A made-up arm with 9 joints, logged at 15 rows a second.
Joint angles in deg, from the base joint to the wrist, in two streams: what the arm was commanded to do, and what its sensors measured. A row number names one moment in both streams.
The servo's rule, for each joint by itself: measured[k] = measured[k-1] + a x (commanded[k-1-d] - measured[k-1]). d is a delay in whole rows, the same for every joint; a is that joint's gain. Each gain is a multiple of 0.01, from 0.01 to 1. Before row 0 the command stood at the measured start. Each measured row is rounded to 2 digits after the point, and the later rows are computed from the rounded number. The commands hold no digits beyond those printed.
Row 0, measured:
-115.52, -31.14, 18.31, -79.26, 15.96, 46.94, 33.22, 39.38, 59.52
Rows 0 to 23, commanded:
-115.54, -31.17, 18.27, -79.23, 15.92, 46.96, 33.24, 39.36, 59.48
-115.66, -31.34, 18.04, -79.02, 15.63, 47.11, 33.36, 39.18, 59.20
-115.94, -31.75, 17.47, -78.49, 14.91, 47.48, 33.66, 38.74, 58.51
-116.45, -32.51, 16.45, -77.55, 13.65, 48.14, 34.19, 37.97, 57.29
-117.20, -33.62, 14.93, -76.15, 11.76, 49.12, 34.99, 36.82, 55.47
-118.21, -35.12, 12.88, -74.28, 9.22, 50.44, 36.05, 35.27, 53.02
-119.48, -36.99, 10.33, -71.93, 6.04, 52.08, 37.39, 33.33, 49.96
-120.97, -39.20, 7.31, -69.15, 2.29, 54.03, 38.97, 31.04, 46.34
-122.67, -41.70, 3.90, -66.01, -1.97, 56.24, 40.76, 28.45, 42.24
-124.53, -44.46, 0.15, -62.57, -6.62, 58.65, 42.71, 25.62, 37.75
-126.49, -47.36, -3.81, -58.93, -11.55, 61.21, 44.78, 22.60, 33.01
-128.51, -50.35, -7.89, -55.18, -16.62, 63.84, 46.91, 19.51, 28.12
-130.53, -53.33, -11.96, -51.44, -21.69, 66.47, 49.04, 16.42, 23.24
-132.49, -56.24, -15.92, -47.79, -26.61, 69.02, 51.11, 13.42, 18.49
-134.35, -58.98, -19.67, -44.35, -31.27, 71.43, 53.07, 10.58, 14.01
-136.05, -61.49, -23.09, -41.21, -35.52, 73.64, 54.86, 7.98, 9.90
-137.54, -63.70, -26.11, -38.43, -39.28, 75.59, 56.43, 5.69, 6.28
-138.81, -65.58, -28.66, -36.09, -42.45, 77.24, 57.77, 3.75, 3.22
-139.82, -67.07, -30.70, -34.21, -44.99, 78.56, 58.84, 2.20, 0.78
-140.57, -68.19, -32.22, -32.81, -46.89, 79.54, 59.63, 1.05, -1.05
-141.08, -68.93, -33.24, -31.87, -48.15, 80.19, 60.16, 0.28, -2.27
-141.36, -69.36, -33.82, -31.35, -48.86, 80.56, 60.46, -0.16, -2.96
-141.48, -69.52, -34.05, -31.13, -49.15, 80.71, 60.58, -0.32, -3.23
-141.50, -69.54, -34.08, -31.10, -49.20, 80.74, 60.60, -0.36, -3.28
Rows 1 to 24, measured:
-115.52, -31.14, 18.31, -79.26, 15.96, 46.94, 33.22, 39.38, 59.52
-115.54, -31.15, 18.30, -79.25, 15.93, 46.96, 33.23, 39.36, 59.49
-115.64, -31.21, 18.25, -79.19, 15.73, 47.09, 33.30, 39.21, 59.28
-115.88, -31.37, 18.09, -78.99, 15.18, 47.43, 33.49, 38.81, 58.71
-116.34, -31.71, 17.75, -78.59, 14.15, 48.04, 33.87, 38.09, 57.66
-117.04, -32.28, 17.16, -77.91, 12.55, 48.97, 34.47, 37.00, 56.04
-117.99, -33.13, 16.26, -76.89, 10.32, 50.23, 35.32, 35.51, 53.81
-119.20, -34.29, 15.01, -75.50, 7.45, 51.82, 36.44, 33.64, 50.96
-120.63, -35.76, 13.39, -73.72, 3.99, 53.72, 37.81, 31.40, 47.54
-122.28, -37.54, 11.40, -71.56, 0.00, 55.89, 39.40, 28.86, 43.62
-124.10, -39.62, 9.04, -69.04, -4.44, 58.26, 41.19, 26.07, 39.28
-126.04, -41.94, 6.34, -66.21, -9.20, 60.80, 43.13, 23.09, 34.64
-128.04, -44.46, 3.35, -63.12, -14.17, 63.41, 45.17, 20.01, 29.82
-130.06, -47.12, 0.13, -59.85, -19.21, 66.04, 47.26, 16.92, 24.95
-132.03, -49.86, -3.24, -56.47, -24.17, 68.60, 49.34, 13.91, 20.17
-133.91, -52.60, -6.69, -53.08, -28.93, 71.03, 51.35, 11.05, 15.61
-135.64, -55.27, -10.13, -49.76, -33.35, 73.27, 53.25, 8.41, 11.38
-137.18, -57.80, -13.49, -46.59, -37.32, 75.27, 54.97, 6.07, 7.61
-138.50, -60.13, -16.68, -43.65, -40.76, 76.96, 56.48, 4.07, 4.36
-139.57, -62.21, -19.62, -41.01, -43.59, 78.34, 57.75, 2.46, 1.71
-140.38, -64.00, -22.27, -38.71, -45.80, 79.37, 58.77, 1.25, -0.33
-140.95, -65.48, -24.57, -36.79, -47.37, 80.08, 59.52, 0.42, -1.77
-141.28, -66.64, -26.51, -35.27, -48.37, 80.49, 60.03, -0.08, -2.65
-141.44, -67.50, -28.09, -34.11, -48.89, 80.68, 60.33, -0.29, -3.08
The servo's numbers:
d 1
a 0.81 0.30 0.21 0.28 0.67 0.86 0.54 0.86 0.74

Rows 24 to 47, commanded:
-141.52, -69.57, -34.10, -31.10, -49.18, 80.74, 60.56, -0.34, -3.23
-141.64, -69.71, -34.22, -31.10, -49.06, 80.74, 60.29, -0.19, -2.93
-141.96, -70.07, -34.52, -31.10, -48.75, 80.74, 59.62, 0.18, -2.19
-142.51, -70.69, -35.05, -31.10, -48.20, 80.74, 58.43, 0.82, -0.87
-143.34, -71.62, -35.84, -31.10, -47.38, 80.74, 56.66, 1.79, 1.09
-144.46, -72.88, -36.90, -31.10, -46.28, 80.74, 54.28, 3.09, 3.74
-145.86, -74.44, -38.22, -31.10, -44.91, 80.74, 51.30, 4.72, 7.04
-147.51, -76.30, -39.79, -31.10, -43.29, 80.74, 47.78, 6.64, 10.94
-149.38, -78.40, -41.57, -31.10, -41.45, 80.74, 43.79, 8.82, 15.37
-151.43, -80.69, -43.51, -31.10, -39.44, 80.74, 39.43, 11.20, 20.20
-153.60, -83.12, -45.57, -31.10, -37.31, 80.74, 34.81, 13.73, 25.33
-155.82, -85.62, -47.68, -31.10, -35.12, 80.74, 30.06, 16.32, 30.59
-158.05, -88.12, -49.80, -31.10, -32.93, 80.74, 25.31, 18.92, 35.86
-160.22, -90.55, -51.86, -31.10, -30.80, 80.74, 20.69, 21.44, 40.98
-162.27, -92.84, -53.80, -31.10, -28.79, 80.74, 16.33, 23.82, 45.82
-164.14, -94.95, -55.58, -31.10, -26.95, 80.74, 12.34, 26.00, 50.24
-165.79, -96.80, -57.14, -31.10, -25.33, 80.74, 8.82, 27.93, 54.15
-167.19, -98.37, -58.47, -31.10, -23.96, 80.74, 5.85, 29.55, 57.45
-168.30, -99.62, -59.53, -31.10, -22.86, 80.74, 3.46, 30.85, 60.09
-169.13, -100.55, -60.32, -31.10, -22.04, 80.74, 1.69, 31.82, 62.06
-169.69, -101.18, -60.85, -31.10, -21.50, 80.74, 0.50, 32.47, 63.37
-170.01, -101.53, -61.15, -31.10, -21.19, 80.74, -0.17, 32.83, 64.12
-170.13, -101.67, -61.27, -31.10, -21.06, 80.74, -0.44, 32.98, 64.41
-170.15, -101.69, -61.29, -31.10, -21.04, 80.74, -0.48, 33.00, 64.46
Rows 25 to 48, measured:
-141.49, -68.11, -29.35, -33.27, -49.10, 80.73, 60.48, -0.35, -3.23
-141.51, -68.55, -30.35, -32.66, -49.15, 80.74, 60.52, -0.34, -3.23
-141.62, -68.90, -31.16, -32.22, -49.09, 80.74, 60.40, -0.21, -3.01
-141.90, -69.25, -31.87, -31.91, -48.86, 80.74, 59.98, 0.13, -2.40
-142.39, -69.68, -32.54, -31.68, -48.42, 80.74, 59.14, 0.72, -1.27
-143.16, -70.26, -33.23, -31.52, -47.72, 80.74, 57.80, 1.64, 0.48
-144.21, -71.05, -34.00, -31.40, -46.76, 80.74, 55.90, 2.89, 2.89
-145.55, -72.07, -34.89, -31.32, -45.52, 80.74, 53.42, 4.46, 5.96
-147.14, -73.34, -35.92, -31.26, -44.03, 80.74, 50.37, 6.33, 9.65
-148.95, -74.86, -37.11, -31.22, -42.30, 80.74, 46.82, 8.47, 13.88
-150.96, -76.61, -38.45, -31.19, -40.38, 80.74, 42.83, 10.82, 18.56
-153.10, -78.56, -39.95, -31.16, -38.32, 80.74, 38.50, 13.32, 23.57
-155.30, -80.68, -41.57, -31.14, -36.18, 80.74, 33.94, 15.90, 28.76
-157.53, -82.91, -43.30, -31.13, -34.00, 80.74, 29.28, 18.50, 34.01
-159.71, -85.20, -45.10, -31.12, -31.86, 80.74, 24.64, 21.03, 39.17
-161.78, -87.49, -46.93, -31.11, -29.80, 80.74, 20.15, 23.43, 44.09
-163.69, -89.73, -48.75, -31.11, -27.89, 80.74, 15.93, 25.64, 48.64
-165.39, -91.85, -50.51, -31.11, -26.17, 80.74, 12.09, 27.61, 52.72
-166.85, -93.81, -52.18, -31.11, -24.69, 80.74, 8.72, 29.28, 56.22
-168.02, -95.55, -53.72, -31.11, -23.46, 80.74, 5.88, 30.63, 59.08
-168.92, -97.05, -55.11, -31.11, -22.51, 80.74, 3.62, 31.65, 61.29
-169.54, -98.29, -56.32, -31.11, -21.83, 80.74, 1.94, 32.36, 62.83
-169.92, -99.26, -57.33, -31.11, -21.40, 80.74, 0.80, 32.76, 63.78
-170.09, -99.98, -58.16, -31.11, -21.17, 80.74, 0.13, 32.95, 64.25

